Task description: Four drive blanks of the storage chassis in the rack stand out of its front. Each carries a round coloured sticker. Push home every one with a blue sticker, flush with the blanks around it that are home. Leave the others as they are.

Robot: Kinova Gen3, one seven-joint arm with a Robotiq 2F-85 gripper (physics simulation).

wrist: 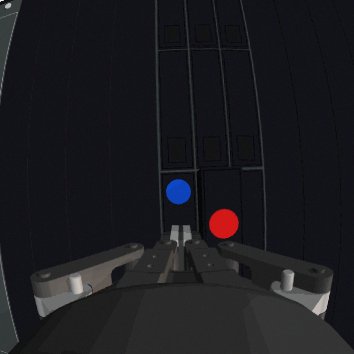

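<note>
A drive blank point(172, 212) with a round blue sticker point(178, 191) is just below the centre of the wrist view. Its face looks about level with the grid lines around it, but its depth is hard to judge. To its right, a blank point(222, 187) with a round red sticker point(224, 223) stands out of the front; its dark left side shows and it covers part of the grid line above. My gripper point(180, 236) is shut and empty, its tips over the lower part of the blue-stickered blank. Whether they touch it cannot be told. The fingers hide the lower ends of both blanks.
Above are rows of dark blanks point(175, 110) with small square marks, looking level with one another. Another blank point(252, 200) lies right of the red-stickered one. Dark chassis front point(90, 150) spreads on both sides. A grey-green strip point(7, 65) runs along the left edge.
</note>
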